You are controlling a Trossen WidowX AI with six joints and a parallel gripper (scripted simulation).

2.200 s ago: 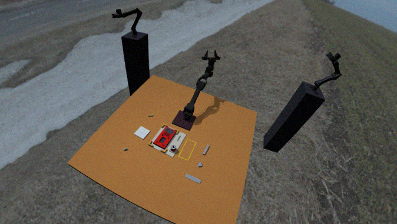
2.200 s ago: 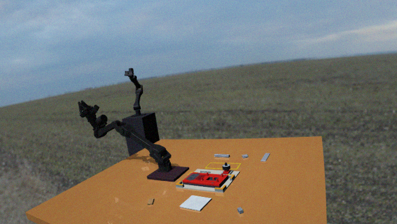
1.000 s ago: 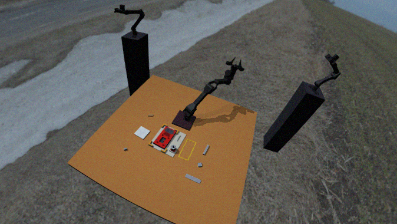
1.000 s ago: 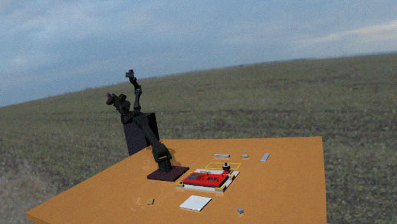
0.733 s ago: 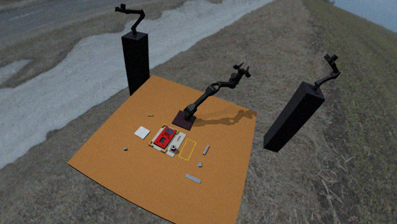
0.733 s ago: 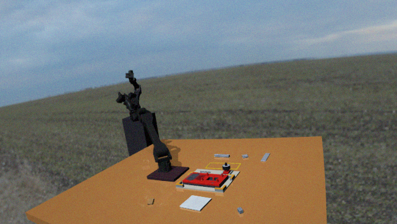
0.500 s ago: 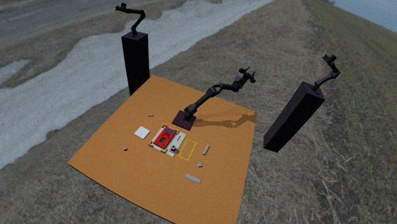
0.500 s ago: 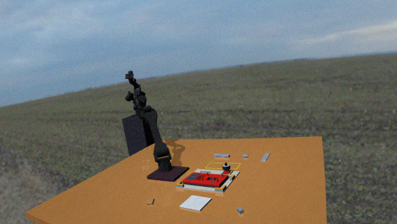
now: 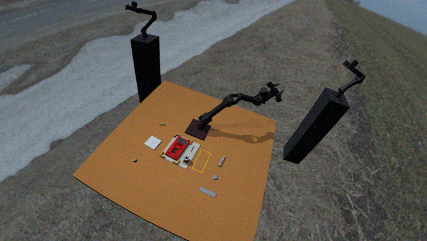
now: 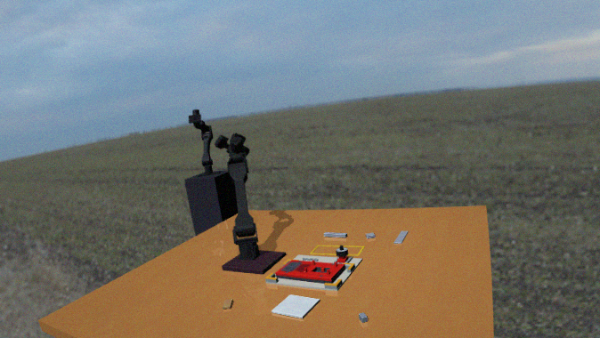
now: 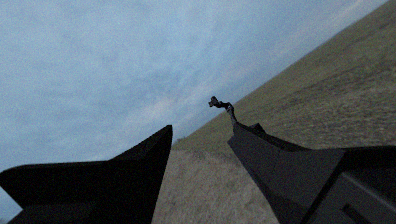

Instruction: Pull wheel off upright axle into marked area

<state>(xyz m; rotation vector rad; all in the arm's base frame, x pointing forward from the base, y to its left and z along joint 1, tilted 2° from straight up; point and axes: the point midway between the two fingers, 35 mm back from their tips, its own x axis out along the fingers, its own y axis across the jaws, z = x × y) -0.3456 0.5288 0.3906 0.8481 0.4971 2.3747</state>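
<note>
The wheel lies 720 mm ahead of my gripper tip, 550 mm to the right of it and 380 mm below it. Also, from my gripper tip: white plate 670 mm ahead, 860 mm to the right, 410 mm below; then axle 720 mm ahead, 550 mm to the right, 380 mm below.
</note>
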